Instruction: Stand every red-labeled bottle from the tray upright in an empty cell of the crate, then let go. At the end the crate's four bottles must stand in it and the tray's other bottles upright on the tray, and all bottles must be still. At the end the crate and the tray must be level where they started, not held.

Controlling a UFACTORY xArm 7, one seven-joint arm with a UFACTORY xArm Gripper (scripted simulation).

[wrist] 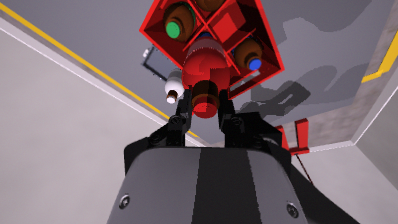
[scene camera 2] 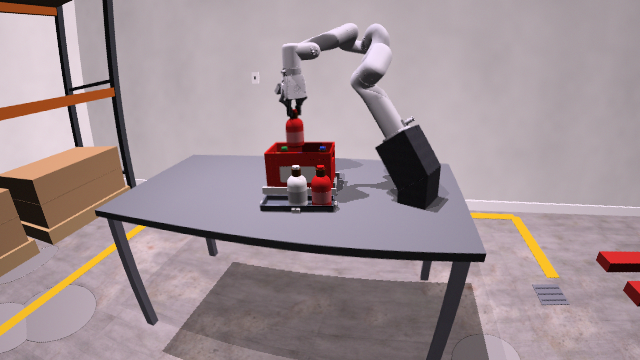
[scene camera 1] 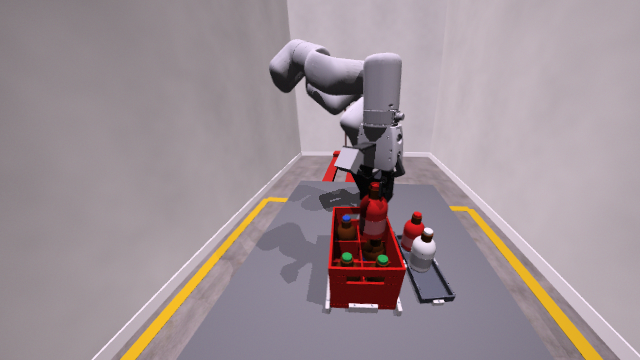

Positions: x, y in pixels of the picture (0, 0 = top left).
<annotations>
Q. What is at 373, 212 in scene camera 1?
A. A red-labeled bottle.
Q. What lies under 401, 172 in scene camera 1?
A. The gripper.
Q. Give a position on a red-labeled bottle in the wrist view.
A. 205, 72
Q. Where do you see a dark tray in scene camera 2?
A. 276, 203
</annotations>
